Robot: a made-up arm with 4 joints. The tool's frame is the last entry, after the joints.
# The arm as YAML. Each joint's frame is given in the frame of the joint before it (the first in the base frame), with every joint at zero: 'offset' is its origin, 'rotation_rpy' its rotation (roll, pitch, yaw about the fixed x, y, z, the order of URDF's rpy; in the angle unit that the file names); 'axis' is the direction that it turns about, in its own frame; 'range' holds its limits. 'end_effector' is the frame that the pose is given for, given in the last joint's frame.
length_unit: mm
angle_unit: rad
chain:
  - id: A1
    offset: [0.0, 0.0, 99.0]
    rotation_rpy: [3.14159, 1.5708, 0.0]
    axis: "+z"
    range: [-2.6, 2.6]
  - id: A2
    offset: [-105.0, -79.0, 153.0]
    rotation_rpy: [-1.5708, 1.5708, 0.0]
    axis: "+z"
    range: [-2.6, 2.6]
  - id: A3
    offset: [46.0, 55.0, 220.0]
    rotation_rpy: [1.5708, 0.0, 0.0]
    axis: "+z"
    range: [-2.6, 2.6]
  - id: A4
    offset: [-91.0, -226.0, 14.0]
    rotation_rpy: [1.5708, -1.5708, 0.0]
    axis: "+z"
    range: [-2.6, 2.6]
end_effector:
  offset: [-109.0, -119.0, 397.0]
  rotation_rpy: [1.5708, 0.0, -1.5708]
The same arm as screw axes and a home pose.
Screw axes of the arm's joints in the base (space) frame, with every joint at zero. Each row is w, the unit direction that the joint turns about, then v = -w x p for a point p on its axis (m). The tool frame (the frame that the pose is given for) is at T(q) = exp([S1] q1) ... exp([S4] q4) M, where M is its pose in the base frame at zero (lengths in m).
S1 = (-1, 0, 0, 0, -0.099, 0)
S2 = (0, -1, 0, 0.204, 0, 0.153)
S3 = (0, 0, -1, 0.141, -0.107, 0)
S4 = (0, 1, 0, -0.245, 0, -0.198)
M =
1 0.000001 0 -0.079
-0.000001 1 -0.000004 0.482
0 0.000004 1 0.354
0 0 0 1
Joint limits (deg, base to tool): -148.97..148.97 -148.97..148.97 -148.97..148.97 -148.97..148.97

